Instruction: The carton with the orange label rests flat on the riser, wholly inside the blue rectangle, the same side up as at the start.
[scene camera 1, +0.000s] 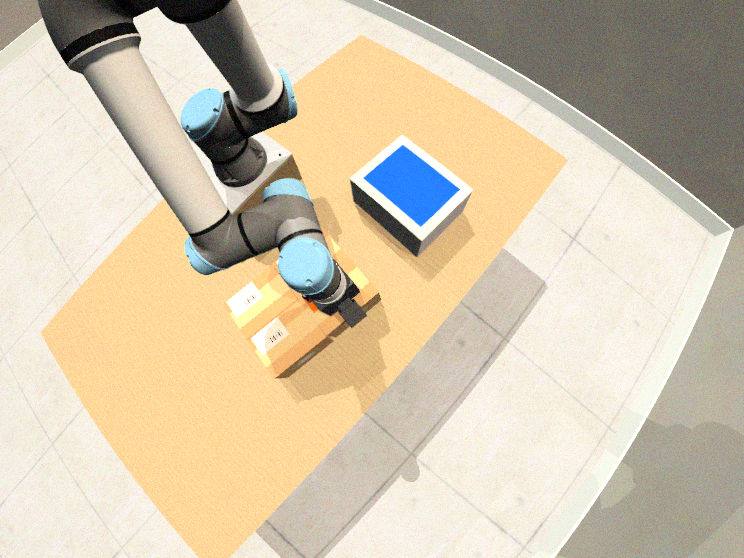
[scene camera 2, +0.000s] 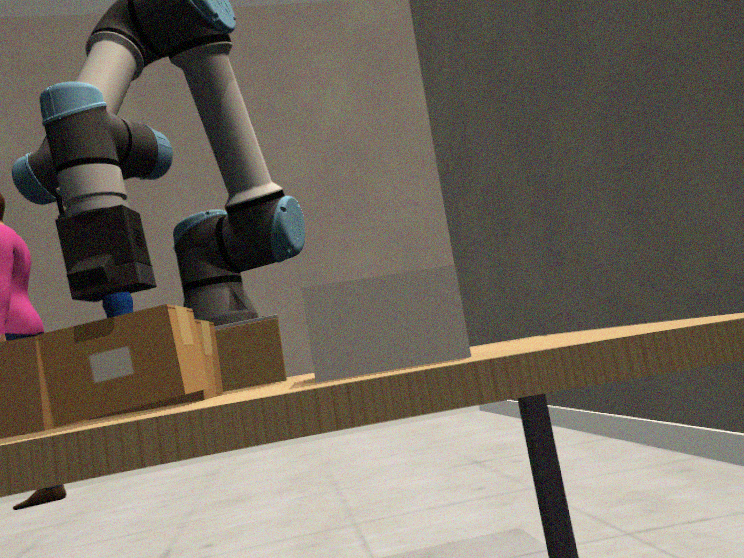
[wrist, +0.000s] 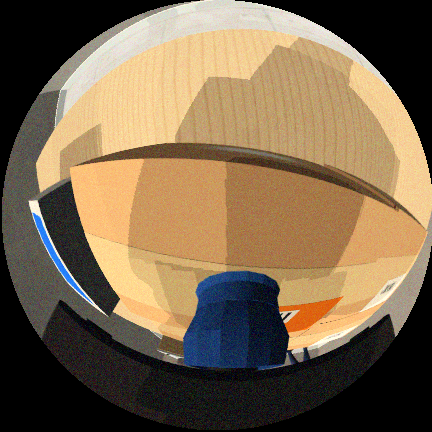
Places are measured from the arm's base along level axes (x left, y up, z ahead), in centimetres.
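Where they show: end effector, tool point: (scene camera 2: 124, 329) (wrist: 236, 275); arm's base, origin of the base link: (scene camera 1: 241, 163) (scene camera 2: 221, 330).
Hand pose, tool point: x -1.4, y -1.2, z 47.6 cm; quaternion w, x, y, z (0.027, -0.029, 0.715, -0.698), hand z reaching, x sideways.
Note:
Each offset is from my tool point to the top centre of the thing.
The carton with the orange label @(dy +1.9, dx +0.0, dz -0.4 cm) (scene camera 1: 293, 337) (scene camera 2: 120, 365) (wrist: 282, 217) lies flat on the wooden table (scene camera 1: 179, 420) (scene camera 2: 420, 390), in a tight group of cartons. Its orange label @(dy +1.4, dx -3.1, dz -3.3 cm) (scene camera 1: 310, 305) (wrist: 312, 312) peeks out beside the arm's tool. My blue suction cup (scene camera 2: 116, 305) (wrist: 235, 318) stands straight down on the carton's top next to the label, touching it. In scene camera 1 the wrist hides the cup. The riser @(dy +1.4, dx +31.8, dz -11.4 cm) (scene camera 1: 384, 219) (scene camera 2: 384, 323) (wrist: 68, 233) with the blue rectangle @(dy +1.4, dx +31.8, dz -11.4 cm) (scene camera 1: 411, 185) (wrist: 47, 241) on top stands apart, farther back on the table, with nothing on it.
Neighbouring cartons (scene camera 1: 247, 298) (scene camera 2: 249, 354) touch the labelled one on its sides. The arm's base stands at the table's back left. A person in pink (scene camera 2: 11, 288) stands behind the table at the left edge. Grey walls lie beyond the table.

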